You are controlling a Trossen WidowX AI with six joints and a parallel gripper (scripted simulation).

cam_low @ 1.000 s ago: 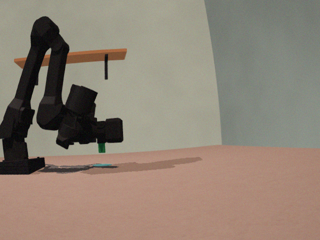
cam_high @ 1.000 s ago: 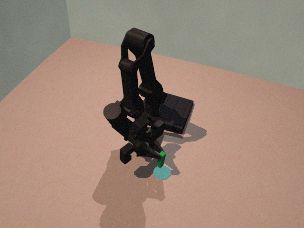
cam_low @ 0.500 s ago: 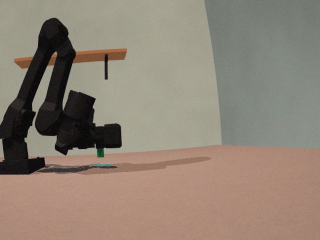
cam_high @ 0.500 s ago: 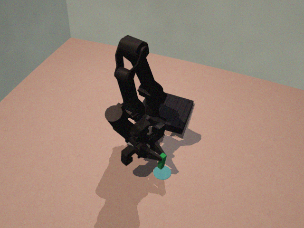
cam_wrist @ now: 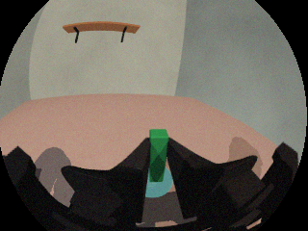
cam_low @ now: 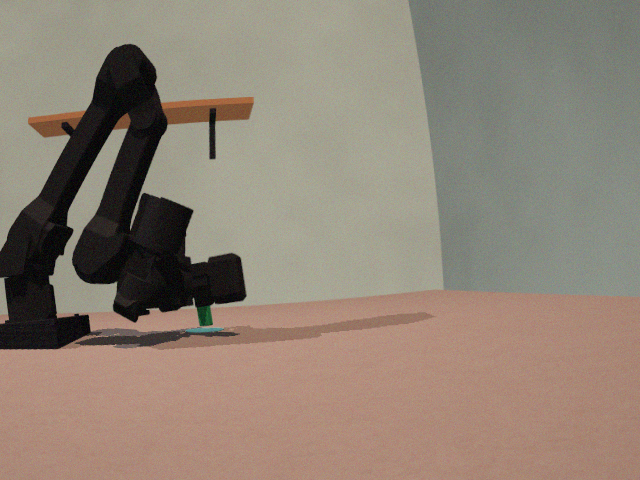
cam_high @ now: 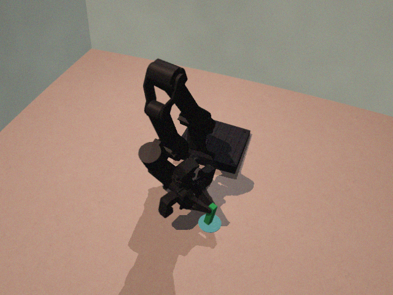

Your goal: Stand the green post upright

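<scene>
The green post is 20 mm to the left of my hand, 20 mm below it and 10 mm ahead of it. Also, from my hand: cyan circle: 60 mm below, 30 mm to the left, 10 mm ahead.
</scene>
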